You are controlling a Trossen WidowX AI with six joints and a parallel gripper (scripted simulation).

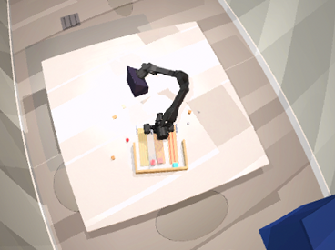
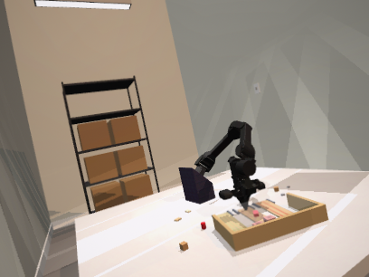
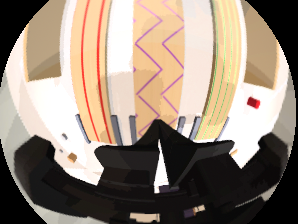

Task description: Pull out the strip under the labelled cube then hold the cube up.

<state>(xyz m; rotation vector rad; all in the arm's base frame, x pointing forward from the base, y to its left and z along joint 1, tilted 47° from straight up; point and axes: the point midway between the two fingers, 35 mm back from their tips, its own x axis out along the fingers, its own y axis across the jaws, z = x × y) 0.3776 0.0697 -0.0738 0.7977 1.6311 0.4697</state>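
Now: the zigzag strip 9 cm ahead of my gripper tip and 2 cm to the right of it. From my gripper tip the other things lie so: pink cube: 19 cm ahead, 11 cm to the right, 6 cm above.
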